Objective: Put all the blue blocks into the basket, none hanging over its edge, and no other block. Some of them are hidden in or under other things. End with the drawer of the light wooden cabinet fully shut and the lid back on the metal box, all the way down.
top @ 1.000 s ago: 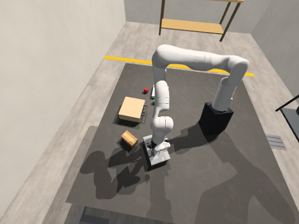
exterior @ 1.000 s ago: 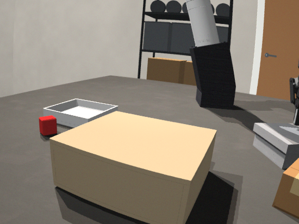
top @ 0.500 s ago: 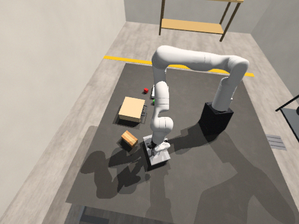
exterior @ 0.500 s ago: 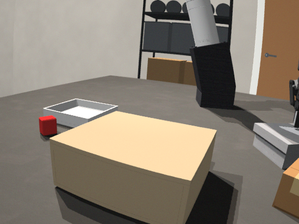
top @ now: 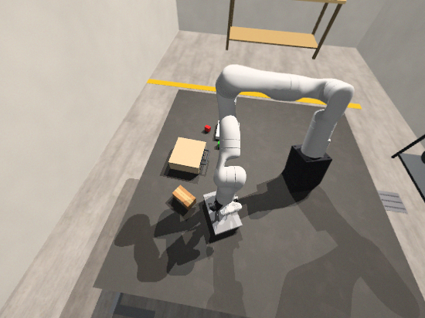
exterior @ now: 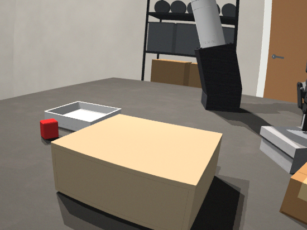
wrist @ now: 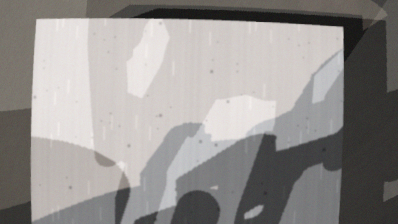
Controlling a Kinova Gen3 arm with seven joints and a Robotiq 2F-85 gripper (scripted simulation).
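Right now the lid is 3 cm below my hand. From my hand the other things lie so: grey metal box (5 cm below); then brown box (20 cm ahead, 4 cm below); then drawer (26 cm ahead, 24 cm to the right, 4 cm below).
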